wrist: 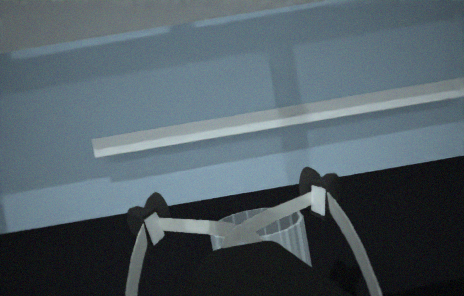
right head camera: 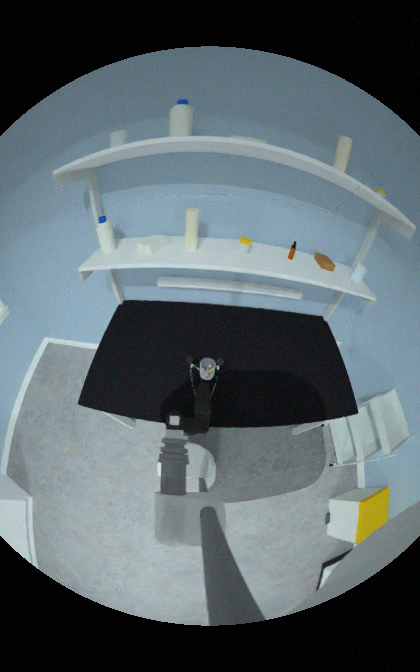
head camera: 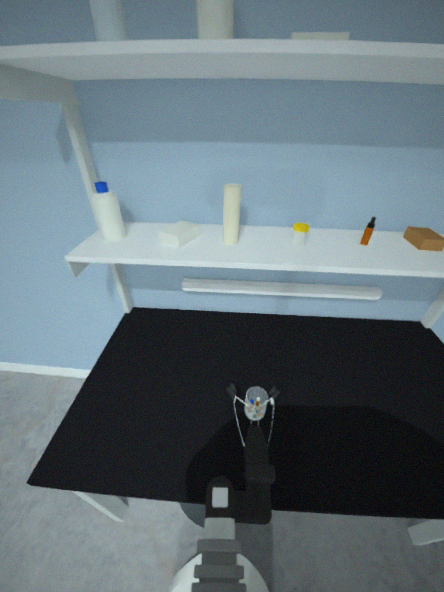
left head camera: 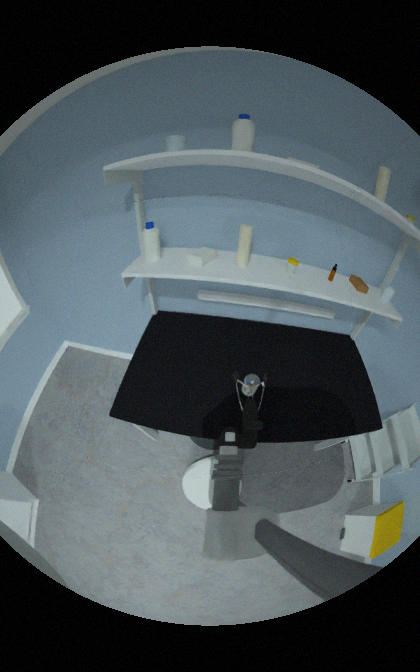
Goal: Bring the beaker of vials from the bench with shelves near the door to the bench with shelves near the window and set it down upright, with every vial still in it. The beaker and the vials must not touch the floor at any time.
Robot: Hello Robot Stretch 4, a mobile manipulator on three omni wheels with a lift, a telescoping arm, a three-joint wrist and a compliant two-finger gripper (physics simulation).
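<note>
The clear beaker [head camera: 256, 395] [left head camera: 251, 379] [right head camera: 207, 365] [wrist: 295, 235] looks upright, over or on the black top of the bench with shelves [head camera: 150, 400] [left head camera: 185, 360] [right head camera: 150, 345]; whether its base touches is hard to tell. Small vials [head camera: 257, 401] with blue, white and orange parts show inside it in the head views; their exact number is unclear. My gripper [head camera: 253, 391] [left head camera: 250, 376] [right head camera: 205, 360] [wrist: 234, 197] is open. Its fingertips stand apart on both sides of the beaker, with gaps. In the wrist view the gripper body hides the beaker's lower part and the vials do not show.
A lower white shelf [head camera: 270, 260] above the bench holds a blue-capped bottle [head camera: 109, 215], a cream cylinder [head camera: 231, 215] and small containers. A pale bar [head camera: 280, 289] [wrist: 200, 132] runs along the wall below. Grey-white steps [left head camera: 385, 447] and a yellow-sided box [left head camera: 387, 530] stand at the right.
</note>
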